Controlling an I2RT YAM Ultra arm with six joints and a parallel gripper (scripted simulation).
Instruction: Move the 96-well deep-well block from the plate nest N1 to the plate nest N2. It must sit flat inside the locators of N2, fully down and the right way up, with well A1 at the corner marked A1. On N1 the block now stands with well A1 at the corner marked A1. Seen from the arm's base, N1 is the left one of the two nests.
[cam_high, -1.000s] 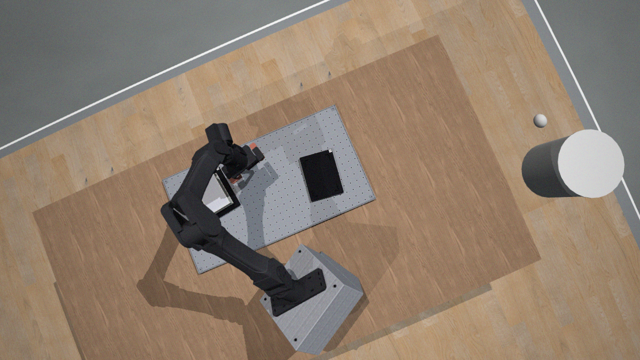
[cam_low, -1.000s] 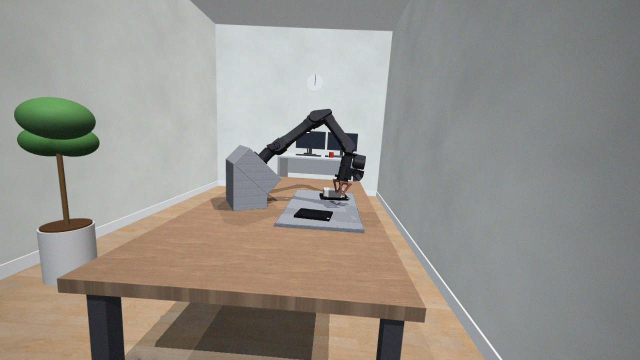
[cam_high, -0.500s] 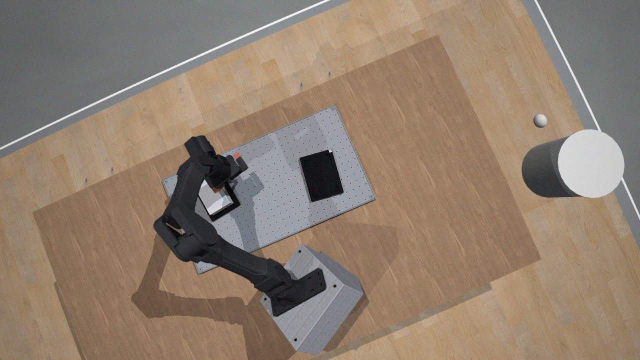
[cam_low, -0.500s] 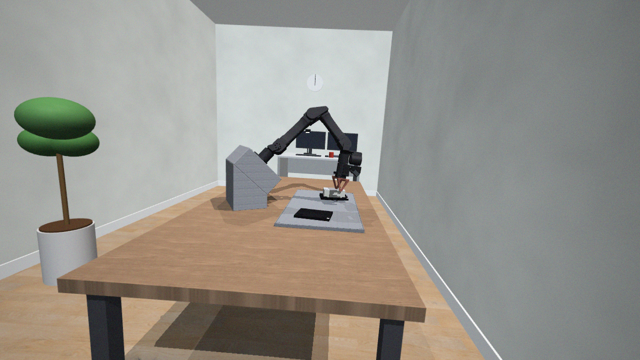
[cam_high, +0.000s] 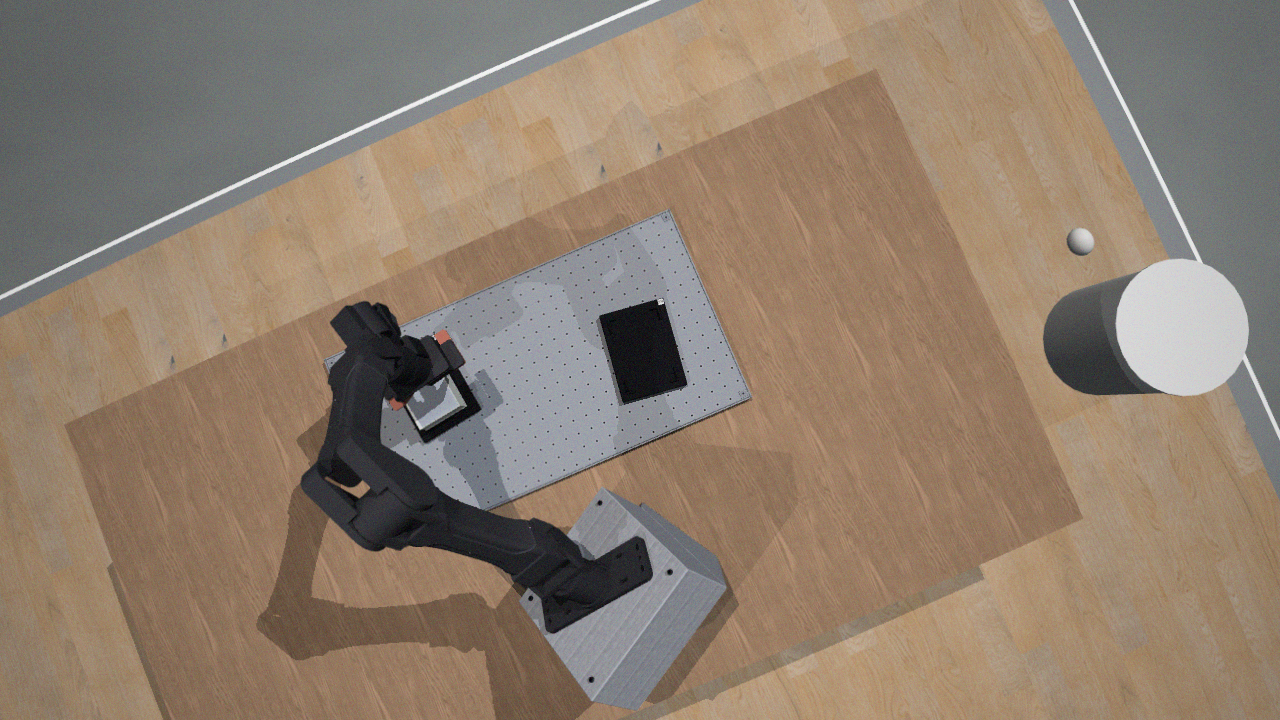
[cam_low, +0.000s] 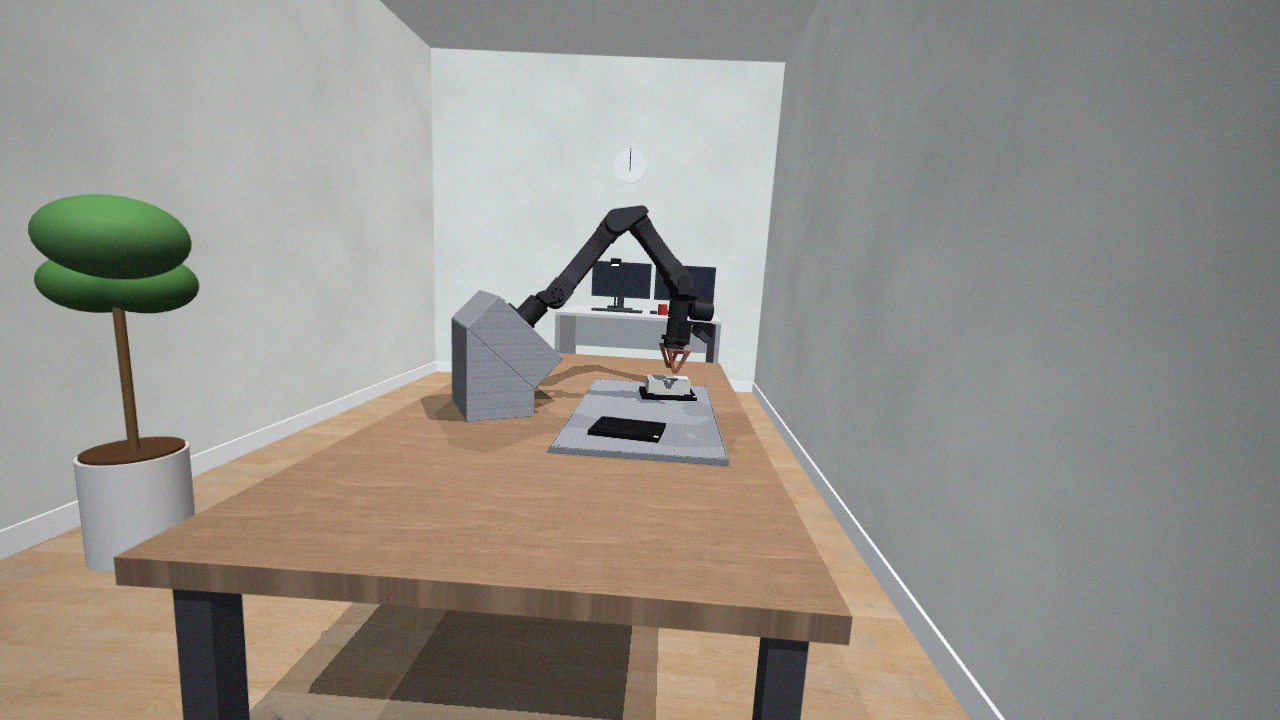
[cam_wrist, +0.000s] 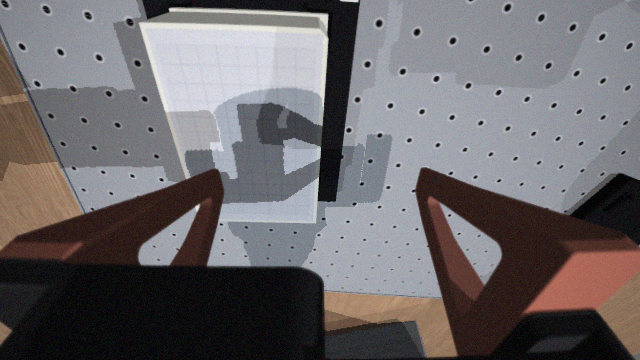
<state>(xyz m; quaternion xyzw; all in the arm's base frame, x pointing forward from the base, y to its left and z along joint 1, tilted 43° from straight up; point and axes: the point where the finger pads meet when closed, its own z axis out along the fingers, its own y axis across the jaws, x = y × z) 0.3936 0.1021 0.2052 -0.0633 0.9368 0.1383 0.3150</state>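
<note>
Now: hand 1 cm past the white deep-well block, 4 cm to the right of it and 6 cm above it.
</note>
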